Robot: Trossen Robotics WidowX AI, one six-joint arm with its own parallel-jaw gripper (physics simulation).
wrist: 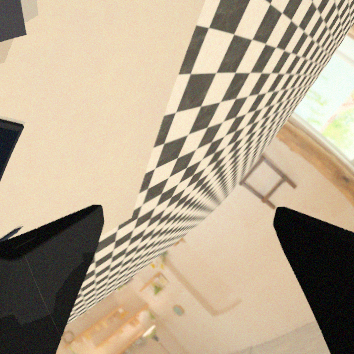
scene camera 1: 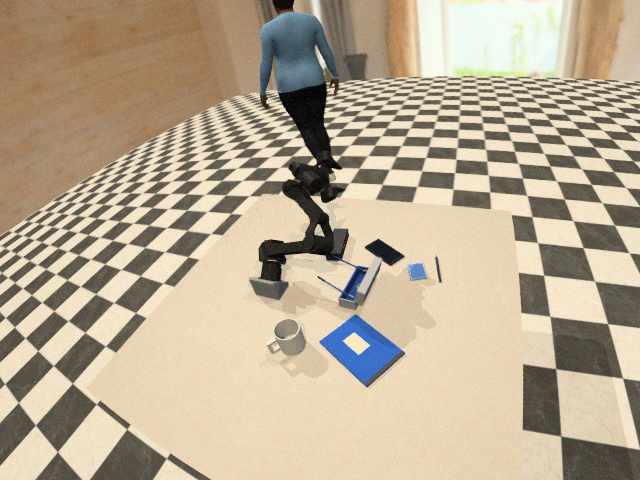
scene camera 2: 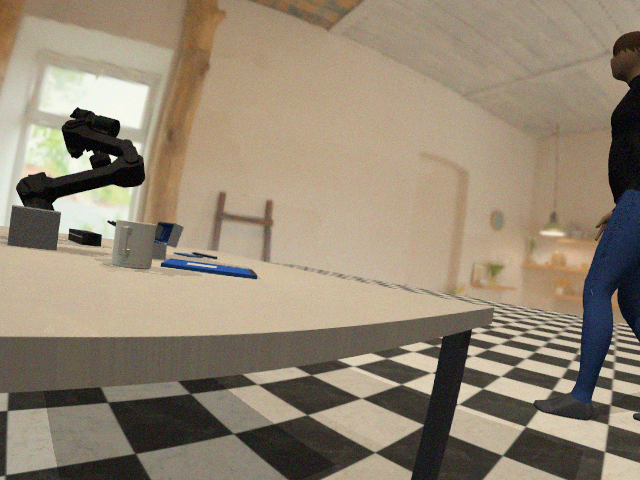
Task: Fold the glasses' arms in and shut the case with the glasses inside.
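Seen in the pictures: gripper, fingertip midpoint: (wrist: 190, 215) (scene camera 1: 343, 179); arm's base at its link origin: (scene camera 1: 269, 279) (scene camera 2: 35, 225).
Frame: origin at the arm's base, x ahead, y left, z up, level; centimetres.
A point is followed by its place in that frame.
The open glasses case (scene camera 1: 348, 302) @(z -1.4, x 30.5, y -3.1 cm) (scene camera 2: 159, 251) @(z -2.5, x 30.8, y -3.2 cm) stands on the table in front of the arm, its grey lid (scene camera 1: 370, 281) @(z 4.3, x 36.8, y 2.0 cm) tilted up on the side away from the arm's base. The blue glasses sit at the case's blue inside. Their two arms stick out towards the robot: one glasses arm (scene camera 1: 333, 285) nearer the mug, the other glasses arm (scene camera 1: 349, 263) nearer the dark box. My gripper (scene camera 1: 339, 178) @(z 21.3, x 19.4, y 35.6 cm) (scene camera 2: 88, 157) (wrist: 190, 215) @(z 21.3, x 19.4, y 35.6 cm) is open and empty, high above the table and well apart from the case. The case does not show in the wrist view.
A grey mug (scene camera 1: 290, 338) @(z 3.9, x 20.8, y -23.7 cm) (scene camera 2: 136, 245) @(z -0.2, x 17.5, y -25.0 cm) and a blue book (scene camera 1: 374, 353) @(z -3.8, x 43.0, y -18.3 cm) (scene camera 2: 217, 269) @(z -3.8, x 37.6, y -22.1 cm) lie on the near side of the case. A dark box (scene camera 1: 338, 243) @(z -1.1, x 17.5, y 25.0 cm) (scene camera 2: 85, 237) @(z -2.4, x 15.3, y 18.4 cm), a phone (scene camera 1: 384, 251) @(z -3.8, x 35.5, y 26.0 cm), a blue pad (scene camera 1: 417, 271) @(z -4.1, x 49.5, y 17.4 cm) and a pen (scene camera 1: 438, 269) @(z -3.7, x 56.8, y 19.2 cm) lie beyond it. A person (scene camera 1: 297, 51) walks behind.
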